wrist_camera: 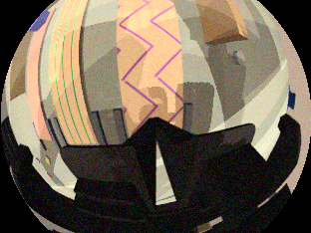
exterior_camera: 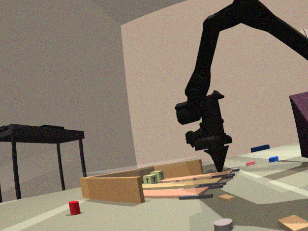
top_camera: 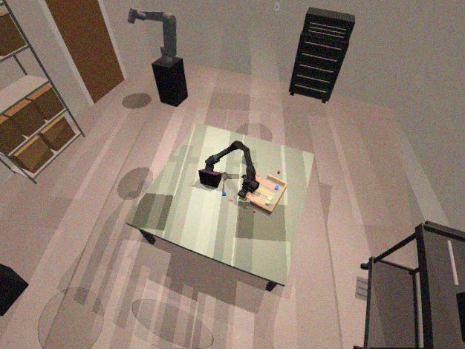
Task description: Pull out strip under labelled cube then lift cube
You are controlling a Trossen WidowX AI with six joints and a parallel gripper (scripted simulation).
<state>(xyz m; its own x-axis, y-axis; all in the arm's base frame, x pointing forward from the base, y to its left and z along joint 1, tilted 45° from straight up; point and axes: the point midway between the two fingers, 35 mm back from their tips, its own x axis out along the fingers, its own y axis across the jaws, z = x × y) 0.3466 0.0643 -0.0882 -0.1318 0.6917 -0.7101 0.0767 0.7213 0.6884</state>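
My gripper tip is now 160 mm past the blue disc and 80 mm to the left of it. Also, from my gripper tip: tan tile (50 mm behind, 250 mm to the left, 10 mm below); then red cylinder (180 mm ahead, 340 mm to the left).
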